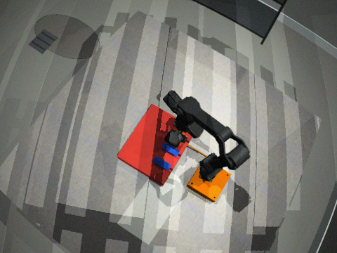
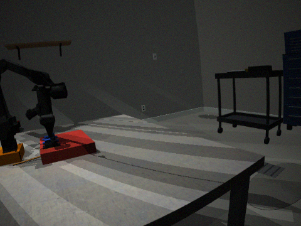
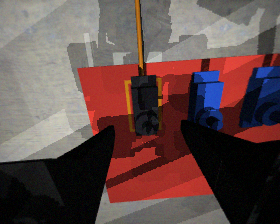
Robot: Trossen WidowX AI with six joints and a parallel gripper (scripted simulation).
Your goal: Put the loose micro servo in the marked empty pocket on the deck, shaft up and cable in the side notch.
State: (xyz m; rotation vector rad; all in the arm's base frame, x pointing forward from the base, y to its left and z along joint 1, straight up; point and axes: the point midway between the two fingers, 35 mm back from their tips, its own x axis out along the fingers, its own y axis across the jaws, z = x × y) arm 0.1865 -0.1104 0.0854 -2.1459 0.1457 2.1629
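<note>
Right now the red deck is 120 mm ahead of my gripper tip, 60 mm to the left of it and 80 mm below it.
</note>
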